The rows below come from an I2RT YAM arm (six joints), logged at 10 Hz.
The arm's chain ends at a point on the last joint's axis. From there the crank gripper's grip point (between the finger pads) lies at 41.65 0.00 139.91 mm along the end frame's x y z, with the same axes.
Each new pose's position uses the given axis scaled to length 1; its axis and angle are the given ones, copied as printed.
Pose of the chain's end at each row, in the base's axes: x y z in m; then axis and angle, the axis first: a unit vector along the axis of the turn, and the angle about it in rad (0 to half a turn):
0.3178, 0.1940, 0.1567, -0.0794, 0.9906, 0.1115, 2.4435
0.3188, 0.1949, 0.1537, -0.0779, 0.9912, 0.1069, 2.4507
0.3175, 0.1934, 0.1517, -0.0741, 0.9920, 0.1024, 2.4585
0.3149, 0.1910, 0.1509, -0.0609, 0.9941, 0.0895, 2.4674
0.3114, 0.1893, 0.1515, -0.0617, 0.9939, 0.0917, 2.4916
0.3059, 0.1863, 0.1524, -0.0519, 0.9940, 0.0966, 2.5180
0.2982, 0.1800, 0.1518, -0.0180, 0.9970, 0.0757, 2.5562
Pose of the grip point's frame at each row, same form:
0.3733, 0.2256, 0.0254, -0.0794, 0.9906, 0.1115, 2.4435
0.3735, 0.2252, 0.0218, -0.0779, 0.9912, 0.1069, 2.4507
0.3713, 0.2224, 0.0191, -0.0741, 0.9920, 0.1024, 2.4585
0.3681, 0.2163, 0.0173, -0.0609, 0.9941, 0.0895, 2.4674
0.3613, 0.2151, 0.0168, -0.0617, 0.9939, 0.0917, 2.4916
0.3522, 0.2133, 0.0166, -0.0519, 0.9940, 0.0966, 2.5180
0.3402, 0.2011, 0.0136, -0.0180, 0.9970, 0.0757, 2.5562

